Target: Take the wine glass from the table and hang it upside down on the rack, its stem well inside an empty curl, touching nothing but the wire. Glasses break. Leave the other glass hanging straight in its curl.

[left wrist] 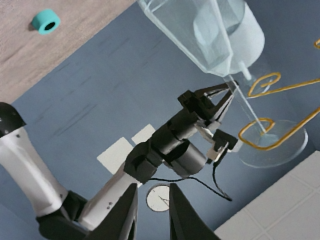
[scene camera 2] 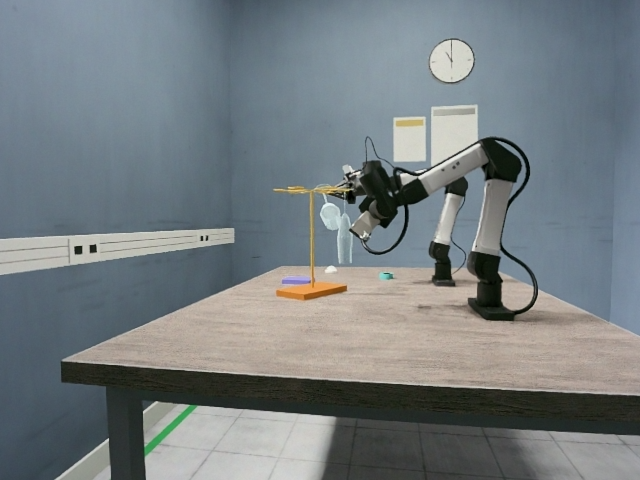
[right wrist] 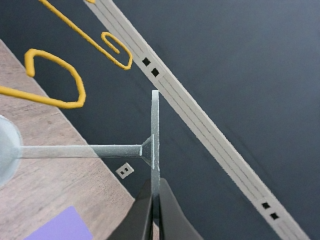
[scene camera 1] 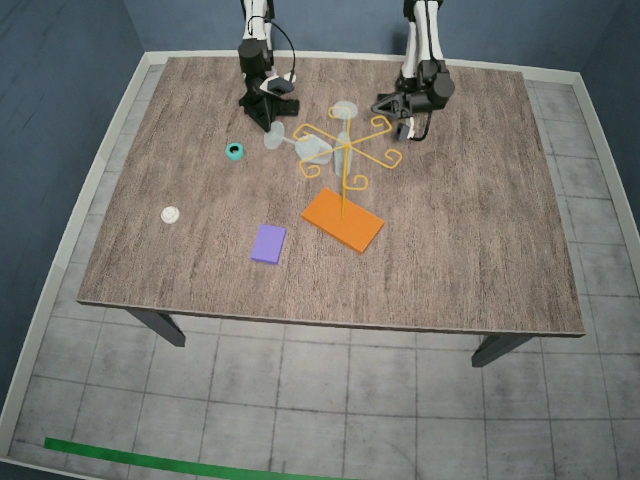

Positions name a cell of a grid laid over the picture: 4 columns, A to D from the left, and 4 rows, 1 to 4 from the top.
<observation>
In view: my left gripper (scene camera 2: C2), my right gripper (scene camera 1: B2) and a yellow wire rack (scene camera 1: C2).
The yellow wire rack also shows in scene camera 2 (scene camera 2: B3). My left gripper is seen too in the left wrist view (left wrist: B4). My right gripper is seen too in the left wrist view (left wrist: C2) and in the right wrist view (right wrist: B4).
</observation>
